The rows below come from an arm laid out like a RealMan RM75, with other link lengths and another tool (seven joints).
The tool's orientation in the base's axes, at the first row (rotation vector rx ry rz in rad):
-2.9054, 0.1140, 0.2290
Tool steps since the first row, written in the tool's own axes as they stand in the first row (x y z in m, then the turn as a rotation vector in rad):
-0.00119, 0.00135, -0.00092, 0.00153, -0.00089, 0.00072
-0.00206, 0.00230, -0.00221, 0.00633, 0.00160, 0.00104
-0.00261, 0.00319, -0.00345, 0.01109, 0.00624, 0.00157
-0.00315, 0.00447, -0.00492, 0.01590, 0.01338, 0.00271
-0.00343, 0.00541, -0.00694, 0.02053, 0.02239, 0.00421
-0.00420, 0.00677, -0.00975, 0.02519, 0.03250, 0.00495
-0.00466, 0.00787, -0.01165, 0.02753, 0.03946, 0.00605
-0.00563, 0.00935, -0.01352, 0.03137, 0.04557, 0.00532
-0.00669, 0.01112, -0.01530, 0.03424, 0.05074, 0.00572
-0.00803, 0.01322, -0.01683, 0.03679, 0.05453, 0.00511
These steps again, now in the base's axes. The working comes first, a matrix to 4 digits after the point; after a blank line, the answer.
The tool's axes in the first row as the columns of a matrix, in the base's axes (used below as rounded here):
0.9848, -0.0944, -0.1457
-0.0594, -0.9718, 0.2283
-0.1632, -0.2161, -0.9626

-0.00117, -0.00145, 0.00079, 0.00149, 0.00094, -0.00075
-0.00192, -0.00262, 0.00197, 0.00593, -0.00169, -0.00238
-0.00237, -0.00373, 0.00306, 0.01010, -0.00636, -0.00467
-0.00281, -0.00528, 0.00428, 0.01400, -0.01333, -0.00809
-0.00288, -0.00664, 0.00607, 0.01749, -0.02202, -0.01224
-0.00335, -0.00856, 0.00861, 0.02102, -0.03195, -0.01590
-0.00363, -0.01003, 0.01027, 0.02251, -0.03860, -0.01884
-0.00446, -0.01184, 0.01191, 0.02582, -0.04493, -0.02009
-0.00541, -0.01390, 0.01342, 0.02810, -0.05004, -0.02206
-0.00670, -0.01621, 0.01465, 0.03034, -0.05401, -0.02271

